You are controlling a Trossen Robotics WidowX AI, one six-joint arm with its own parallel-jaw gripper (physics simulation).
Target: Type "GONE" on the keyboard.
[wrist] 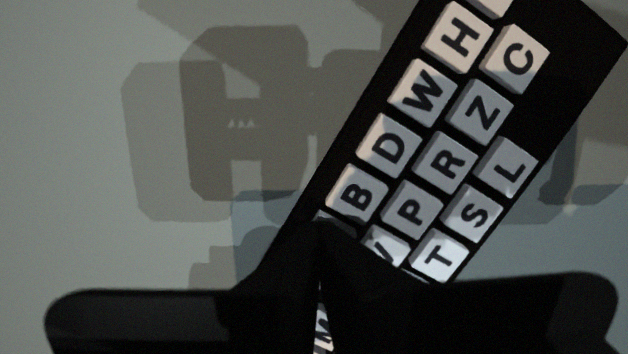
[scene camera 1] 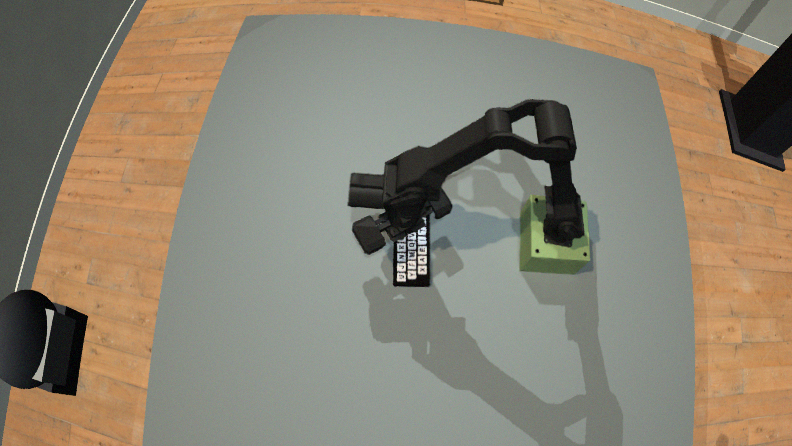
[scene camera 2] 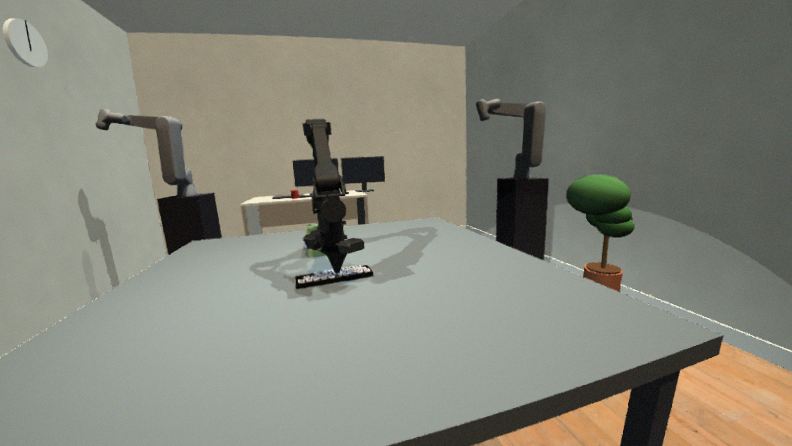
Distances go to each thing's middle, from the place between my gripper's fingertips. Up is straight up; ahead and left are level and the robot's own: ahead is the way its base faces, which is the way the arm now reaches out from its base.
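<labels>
Black keyboard (scene camera 2: 324,277): located 2 cm below my hand, 3 cm behind it and 1 cm to the right of it.
</labels>
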